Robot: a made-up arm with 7 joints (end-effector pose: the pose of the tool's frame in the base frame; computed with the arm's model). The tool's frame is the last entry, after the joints.
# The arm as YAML. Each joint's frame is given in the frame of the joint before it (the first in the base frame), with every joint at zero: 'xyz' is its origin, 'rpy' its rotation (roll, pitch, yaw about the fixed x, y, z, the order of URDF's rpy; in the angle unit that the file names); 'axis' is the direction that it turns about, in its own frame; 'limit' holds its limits. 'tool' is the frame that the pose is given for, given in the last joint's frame.
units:
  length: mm
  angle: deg
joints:
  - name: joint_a
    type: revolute
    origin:
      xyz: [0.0, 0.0, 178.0]
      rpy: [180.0, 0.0, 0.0]
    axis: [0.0, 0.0, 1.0]
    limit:
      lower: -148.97
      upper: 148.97
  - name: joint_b
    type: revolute
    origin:
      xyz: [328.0, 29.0, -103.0]
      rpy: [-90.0, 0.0, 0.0]
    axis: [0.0, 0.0, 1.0]
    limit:
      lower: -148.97
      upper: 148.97
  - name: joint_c
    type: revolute
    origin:
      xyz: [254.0, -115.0, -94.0]
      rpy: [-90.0, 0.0, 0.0]
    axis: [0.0, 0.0, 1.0]
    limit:
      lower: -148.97
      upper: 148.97
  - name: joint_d
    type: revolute
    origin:
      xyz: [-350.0, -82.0, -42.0]
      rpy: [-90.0, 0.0, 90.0]
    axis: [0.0, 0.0, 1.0]
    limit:
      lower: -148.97
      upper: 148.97
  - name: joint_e
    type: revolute
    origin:
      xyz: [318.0, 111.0, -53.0]
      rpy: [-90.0, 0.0, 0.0]
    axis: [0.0, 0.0, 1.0]
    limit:
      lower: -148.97
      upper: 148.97
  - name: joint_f
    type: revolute
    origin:
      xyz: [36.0, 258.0, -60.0]
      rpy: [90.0, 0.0, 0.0]
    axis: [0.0, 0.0, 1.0]
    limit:
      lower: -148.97
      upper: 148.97
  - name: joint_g
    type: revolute
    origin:
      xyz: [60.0, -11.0, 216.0]
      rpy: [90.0, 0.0, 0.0]
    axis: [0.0, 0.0, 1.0]
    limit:
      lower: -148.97
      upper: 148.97
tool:
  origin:
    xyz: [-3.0, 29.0, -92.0]
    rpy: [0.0, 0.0, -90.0]
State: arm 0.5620 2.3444 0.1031 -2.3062 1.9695 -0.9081 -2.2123
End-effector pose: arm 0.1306 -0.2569 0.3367 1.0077 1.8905 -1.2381
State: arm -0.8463 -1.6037 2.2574 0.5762 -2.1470 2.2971 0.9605
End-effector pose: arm 0.1727 -0.2287 0.0319 1.2717 -2.4914 0.2464
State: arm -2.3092 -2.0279 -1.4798 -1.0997 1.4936 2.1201 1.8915
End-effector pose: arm -0.4746 -0.0922 -0.0065 -0.9851 1.7774 -0.3064
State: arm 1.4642 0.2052 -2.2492 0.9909 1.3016 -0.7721 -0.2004
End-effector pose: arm 0.2439 -0.7905 -0.1074 0.8215 -0.2636 1.3544
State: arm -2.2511 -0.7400 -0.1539 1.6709 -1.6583 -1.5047 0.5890
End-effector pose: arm 0.0800 -0.1003 0.0464 -2.0634 1.7937 1.0103
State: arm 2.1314 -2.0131 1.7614 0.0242 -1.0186 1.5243 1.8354
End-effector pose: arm -0.2216 0.0453 0.3467 -1.0025 -0.8412 0.8677
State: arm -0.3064 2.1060 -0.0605 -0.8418 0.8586 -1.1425 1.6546
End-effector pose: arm 0.1218 0.3283 0.3226 -0.7875 2.2190 -1.0382
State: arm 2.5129 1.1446 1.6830 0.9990 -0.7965 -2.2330 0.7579
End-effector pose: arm -0.8247 -0.2465 0.2155 0.5989 0.4643 -0.5982
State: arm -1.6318 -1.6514 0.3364 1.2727 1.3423 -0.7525 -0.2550
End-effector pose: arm 0.0421 -0.1758 0.2025 -0.6559 -0.1152 1.2213
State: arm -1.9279 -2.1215 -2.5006 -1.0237 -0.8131 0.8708 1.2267
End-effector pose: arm -0.0851 0.0489 -0.2578 -2.6192 0.1534 1.1418
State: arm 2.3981 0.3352 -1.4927 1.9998 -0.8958 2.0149 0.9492
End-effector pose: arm -0.1386 -0.5128 -0.1178 1.5506 1.6023 0.7124
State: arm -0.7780 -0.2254 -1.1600 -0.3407 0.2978 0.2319 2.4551
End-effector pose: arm 0.2455 0.7794 0.0163 0.1424 0.1488 1.7691
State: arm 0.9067 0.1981 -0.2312 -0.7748 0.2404 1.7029 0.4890
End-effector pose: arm 0.4420 -0.0886 0.2519 -0.5657 0.6855 -0.7702
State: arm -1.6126 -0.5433 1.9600 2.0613 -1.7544 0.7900 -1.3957
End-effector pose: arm 0.0702 0.7764 -0.4317 -0.8584 1.5328 -1.3897
